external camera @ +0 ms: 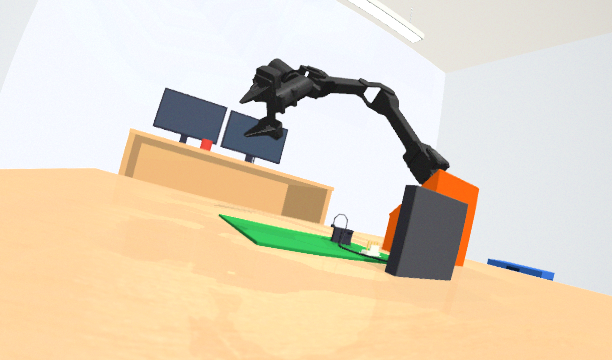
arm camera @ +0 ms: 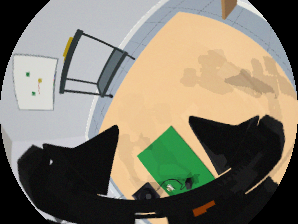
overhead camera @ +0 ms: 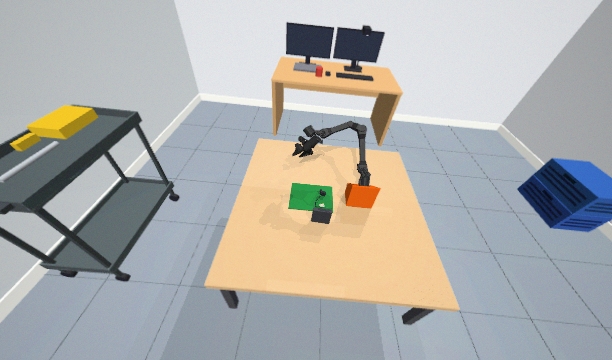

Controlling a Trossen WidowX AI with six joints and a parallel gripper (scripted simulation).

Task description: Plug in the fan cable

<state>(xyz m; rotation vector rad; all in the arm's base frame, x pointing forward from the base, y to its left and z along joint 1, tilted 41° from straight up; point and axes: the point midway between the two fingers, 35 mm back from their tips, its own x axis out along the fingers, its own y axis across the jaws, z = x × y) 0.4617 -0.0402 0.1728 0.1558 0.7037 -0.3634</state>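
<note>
The black plug is 23 cm behind my gripper tip, 19 cm below it and 13 cm to the left of it. Round my gripper tip: green board: 22 cm below, 17 cm to the left, 16 cm behind; then black fan: 35 cm to the left, 24 cm behind, 15 cm below; then white four-pin header: 24 cm behind, 23 cm to the left, 21 cm below.
</note>
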